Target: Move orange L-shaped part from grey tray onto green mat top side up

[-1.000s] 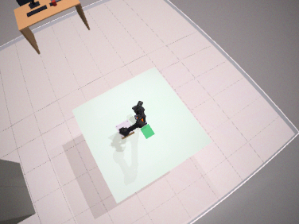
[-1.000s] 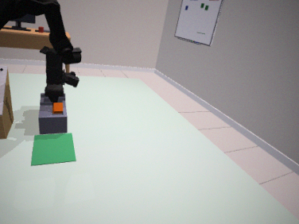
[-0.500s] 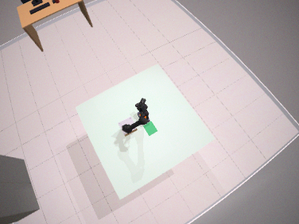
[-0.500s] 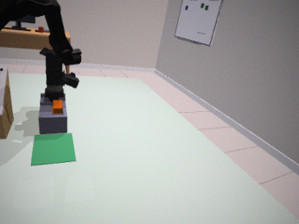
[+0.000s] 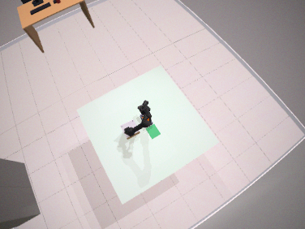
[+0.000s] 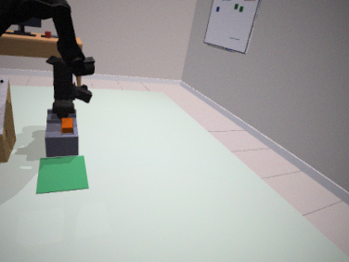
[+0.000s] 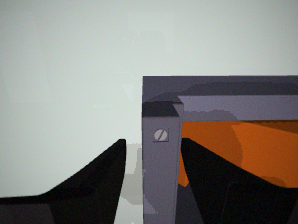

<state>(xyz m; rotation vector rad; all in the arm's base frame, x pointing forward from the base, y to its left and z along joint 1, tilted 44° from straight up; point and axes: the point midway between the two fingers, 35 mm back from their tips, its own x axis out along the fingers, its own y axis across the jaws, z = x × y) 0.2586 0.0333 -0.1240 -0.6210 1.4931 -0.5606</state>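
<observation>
Now: gripper tip 4 cm to the left of the orange L-shaped part. Also, from my gripper tip: green mat (22 cm to the right, 6 cm below).
</observation>
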